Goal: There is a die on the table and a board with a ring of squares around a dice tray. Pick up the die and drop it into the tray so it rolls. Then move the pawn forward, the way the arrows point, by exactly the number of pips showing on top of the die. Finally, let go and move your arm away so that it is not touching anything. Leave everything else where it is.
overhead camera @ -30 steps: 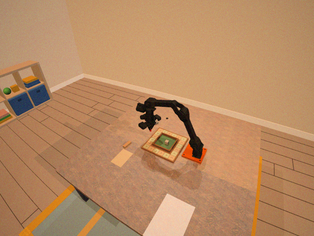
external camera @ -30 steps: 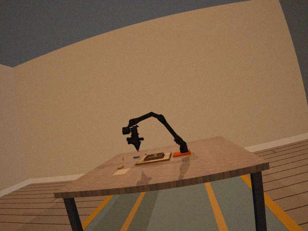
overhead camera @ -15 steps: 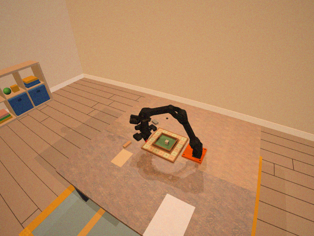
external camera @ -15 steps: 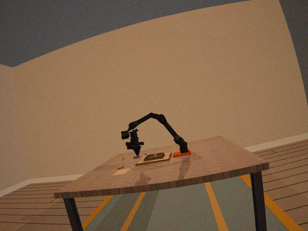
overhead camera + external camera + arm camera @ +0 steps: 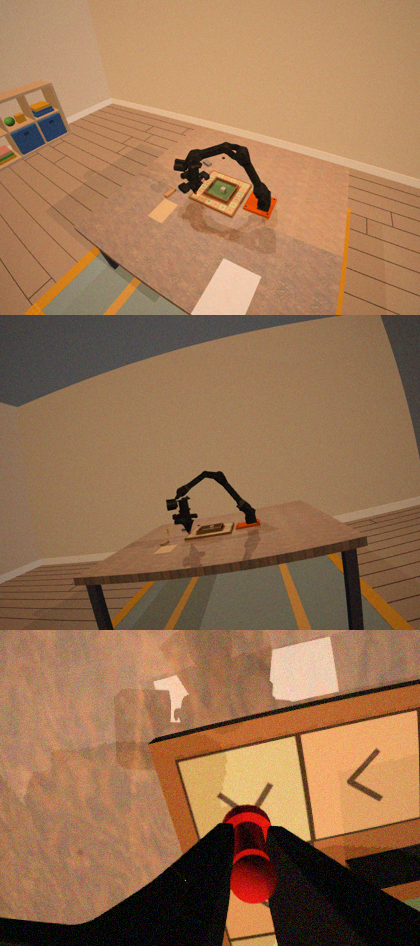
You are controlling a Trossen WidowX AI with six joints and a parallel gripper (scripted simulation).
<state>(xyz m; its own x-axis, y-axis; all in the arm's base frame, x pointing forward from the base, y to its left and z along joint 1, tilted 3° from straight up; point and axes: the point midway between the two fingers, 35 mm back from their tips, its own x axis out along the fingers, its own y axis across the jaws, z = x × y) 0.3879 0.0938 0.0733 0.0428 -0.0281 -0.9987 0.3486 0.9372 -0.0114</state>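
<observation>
Right now my gripper tip is 13 cm past the white die, 10 cm to the left of it and 2 cm above it. The rest, counted from my gripper tip: green tray (12 cm behind, 11 cm to the right, 3 cm below); then wooden block (15 cm ahead, 5 cm to the left, 3 cm below); then red pawn (1 cm above).
</observation>
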